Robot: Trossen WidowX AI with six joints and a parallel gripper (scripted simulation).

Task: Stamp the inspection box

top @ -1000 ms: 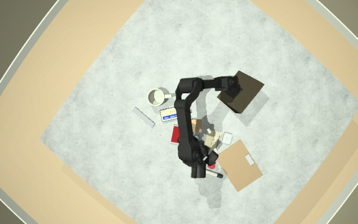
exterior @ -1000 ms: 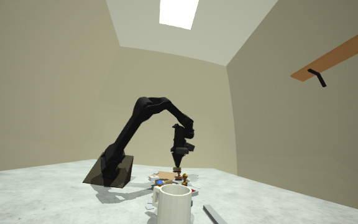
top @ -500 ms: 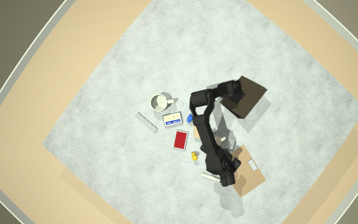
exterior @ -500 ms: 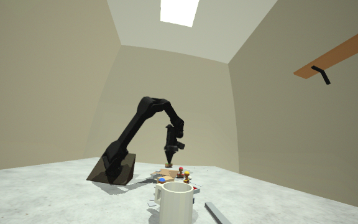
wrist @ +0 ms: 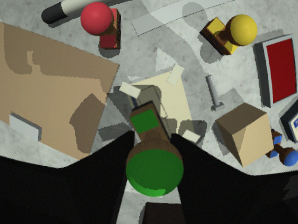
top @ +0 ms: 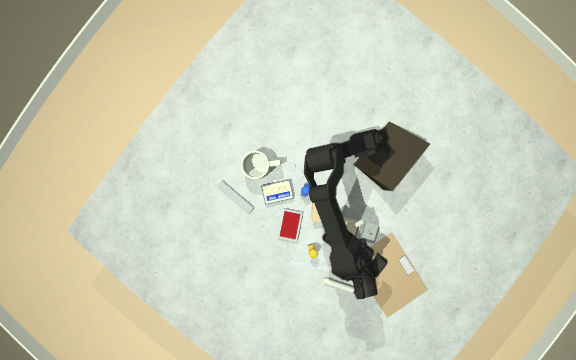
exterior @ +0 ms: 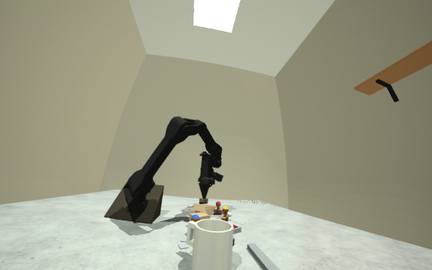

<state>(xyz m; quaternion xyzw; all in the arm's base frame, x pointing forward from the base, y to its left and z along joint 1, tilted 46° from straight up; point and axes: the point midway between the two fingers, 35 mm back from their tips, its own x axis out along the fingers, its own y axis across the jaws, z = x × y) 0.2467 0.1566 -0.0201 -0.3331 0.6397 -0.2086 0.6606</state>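
Right now my gripper tip is 1 cm past the cream card, 2 cm to the left of it and 9 cm above it. From my gripper tip the other things lie so: green-knobbed stamp (right at my gripper tip); red stamp (8 cm ahead, 6 cm to the left, 7 cm below); screw (3 cm ahead, 8 cm to the right, 8 cm below).
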